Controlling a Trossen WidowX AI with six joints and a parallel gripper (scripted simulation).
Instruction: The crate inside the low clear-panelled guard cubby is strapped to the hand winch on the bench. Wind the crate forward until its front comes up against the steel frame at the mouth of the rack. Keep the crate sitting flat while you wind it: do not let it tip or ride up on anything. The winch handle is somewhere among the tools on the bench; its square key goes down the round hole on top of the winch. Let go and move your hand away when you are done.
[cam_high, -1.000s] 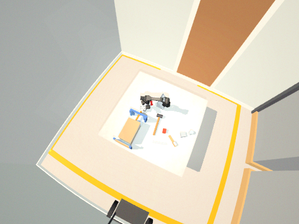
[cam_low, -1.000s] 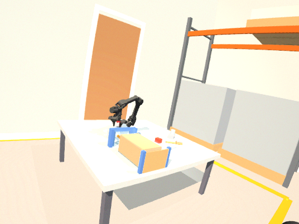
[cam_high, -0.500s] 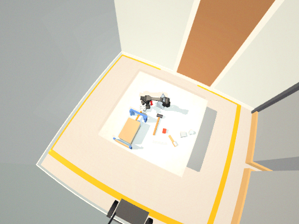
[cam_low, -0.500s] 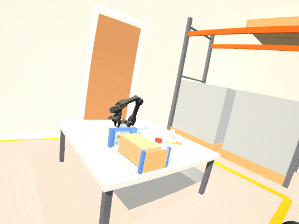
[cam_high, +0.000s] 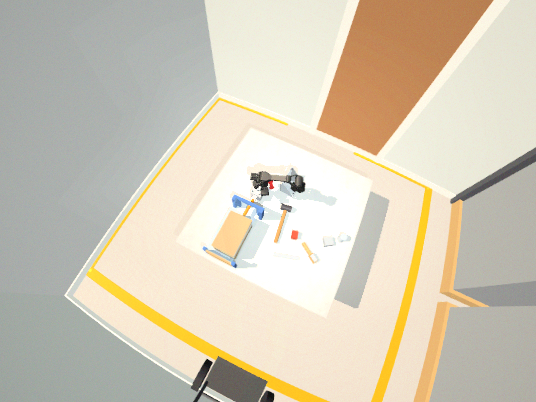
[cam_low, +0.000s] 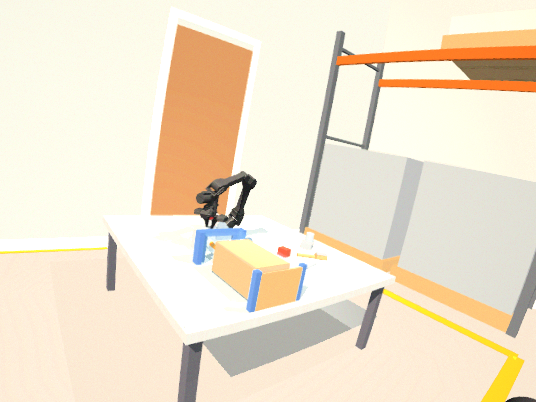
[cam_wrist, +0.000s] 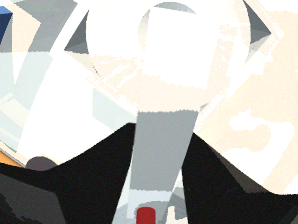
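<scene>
Right now the winch handle is 10 mm behind my gripper tip, 10 mm to the left of it and 20 mm above it. Round my gripper tip: winch: 10 mm ahead, 50 mm to the right, 60 mm below; then red grip: 30 mm behind, 50 mm to the left, 50 mm above; then cubby: 430 mm ahead, 80 mm to the right, 20 mm below.
</scene>
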